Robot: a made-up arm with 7 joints.
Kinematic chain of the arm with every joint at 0, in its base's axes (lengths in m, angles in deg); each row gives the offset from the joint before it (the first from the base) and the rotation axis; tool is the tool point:
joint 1: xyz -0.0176 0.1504 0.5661 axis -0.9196 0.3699 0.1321
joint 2: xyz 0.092 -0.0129 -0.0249 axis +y
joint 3: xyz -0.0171 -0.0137 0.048 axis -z
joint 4: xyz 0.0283 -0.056 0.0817 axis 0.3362 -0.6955 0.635
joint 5: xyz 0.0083 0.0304 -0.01 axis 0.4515 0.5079 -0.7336
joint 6: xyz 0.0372 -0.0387 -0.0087 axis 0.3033 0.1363 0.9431
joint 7: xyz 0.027 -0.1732 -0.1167 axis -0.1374 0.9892 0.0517
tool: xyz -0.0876 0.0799 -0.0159
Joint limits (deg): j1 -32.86..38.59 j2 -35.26..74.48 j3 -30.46..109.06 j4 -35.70..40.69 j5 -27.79..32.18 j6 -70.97..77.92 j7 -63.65..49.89
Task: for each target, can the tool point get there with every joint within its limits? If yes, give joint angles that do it. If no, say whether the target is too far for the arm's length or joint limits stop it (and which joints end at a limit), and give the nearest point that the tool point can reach.
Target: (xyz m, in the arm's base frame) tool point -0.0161 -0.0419 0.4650
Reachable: yes | joints -8.00 -18.88 32.70 -12.01 -23.26 -56.64 -45.69
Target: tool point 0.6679 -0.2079 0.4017
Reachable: no: too far | nearest point 0.2748 0.0009 0.4942 | short by 0.455 m
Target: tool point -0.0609 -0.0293 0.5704
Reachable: yes | joints 11.92 11.95 50.15 -8.23 -14.60 -25.10 -42.35
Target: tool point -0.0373 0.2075 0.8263
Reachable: no: joint limits stop it (at a limit: joint 3, joint 4, joint 5, joint 7) | nearest point -0.0139 0.1873 0.7666 | short by 0.067 m
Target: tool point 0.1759 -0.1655 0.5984
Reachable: no: joint limits stop it (at a limit: joint 2, joint 4, joint 5, joint 7) | nearest point 0.1548 -0.1110 0.5898 | short by 0.059 m
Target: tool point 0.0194 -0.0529 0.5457
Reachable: yes | joints 32.41 -12.60 59.79 -3.07 -9.52 54.13 -39.09
